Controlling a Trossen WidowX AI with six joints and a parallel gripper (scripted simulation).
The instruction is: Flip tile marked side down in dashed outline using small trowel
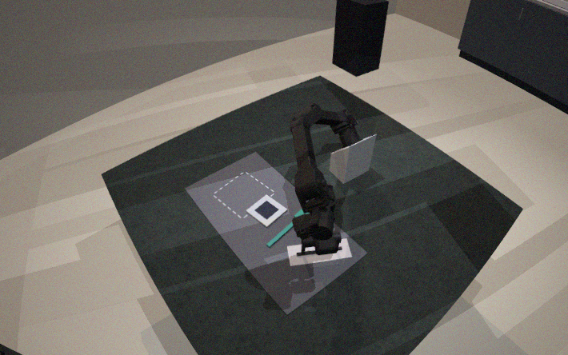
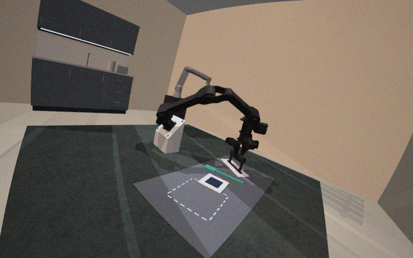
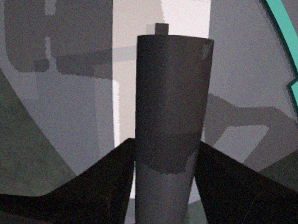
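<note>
The teal flat tool is 10 mm behind my gripper tip, 140 mm to the right of it and 60 mm below it. Round my gripper tip: trowel: 10 mm ahead, 10 mm to the right, 30 mm below; then grey mat: 50 mm ahead, 210 mm to the right, 80 mm below; then tile: 30 mm ahead, 240 mm to the right, 60 mm below.
</note>
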